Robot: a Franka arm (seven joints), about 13 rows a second.
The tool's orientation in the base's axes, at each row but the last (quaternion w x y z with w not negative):
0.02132, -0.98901, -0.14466, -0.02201
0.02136, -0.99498, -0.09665, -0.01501
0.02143, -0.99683, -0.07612, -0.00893
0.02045, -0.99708, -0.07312, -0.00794
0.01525, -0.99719, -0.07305, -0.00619
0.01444, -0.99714, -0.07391, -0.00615
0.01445, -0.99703, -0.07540, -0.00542
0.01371, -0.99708, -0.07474, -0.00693
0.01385, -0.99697, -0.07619, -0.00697
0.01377, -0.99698, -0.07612, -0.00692
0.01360, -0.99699, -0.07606, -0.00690
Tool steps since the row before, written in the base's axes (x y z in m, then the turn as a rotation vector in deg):
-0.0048, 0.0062, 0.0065, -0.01, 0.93, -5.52
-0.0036, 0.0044, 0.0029, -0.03, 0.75, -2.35
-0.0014, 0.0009, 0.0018, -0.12, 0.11, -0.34
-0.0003, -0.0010, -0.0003, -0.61, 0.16, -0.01
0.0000, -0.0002, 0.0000, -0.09, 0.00, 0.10
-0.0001, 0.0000, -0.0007, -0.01, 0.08, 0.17
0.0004, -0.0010, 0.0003, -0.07, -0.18, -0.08
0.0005, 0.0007, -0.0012, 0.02, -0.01, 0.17
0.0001, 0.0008, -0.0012, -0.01, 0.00, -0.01
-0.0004, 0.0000, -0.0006, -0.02, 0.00, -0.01
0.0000, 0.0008, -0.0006, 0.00, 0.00, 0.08
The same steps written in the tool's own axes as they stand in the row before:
-0.0025, -0.0075, -0.0064, -0.02, -0.70, 5.55
-0.0026, -0.0051, -0.0028, 0.03, -0.65, 2.38
-0.0012, -0.0012, -0.0018, -0.11, -0.11, 0.34
-0.0004, 0.0010, 0.0003, -0.58, -0.25, 0.01
0.0000, 0.0002, 0.0000, -0.09, -0.02, -0.10
-0.0001, 0.0000, 0.0007, 0.00, -0.09, -0.17
0.0002, 0.0010, -0.0003, -0.10, 0.17, 0.07
0.0006, -0.0006, 0.0012, 0.02, 0.01, -0.17
0.0002, -0.0007, 0.0012, -0.01, 0.00, 0.01
-0.0004, 0.0000, 0.0006, -0.02, 0.00, 0.01
0.0001, -0.0008, 0.0006, 0.00, 0.00, -0.08

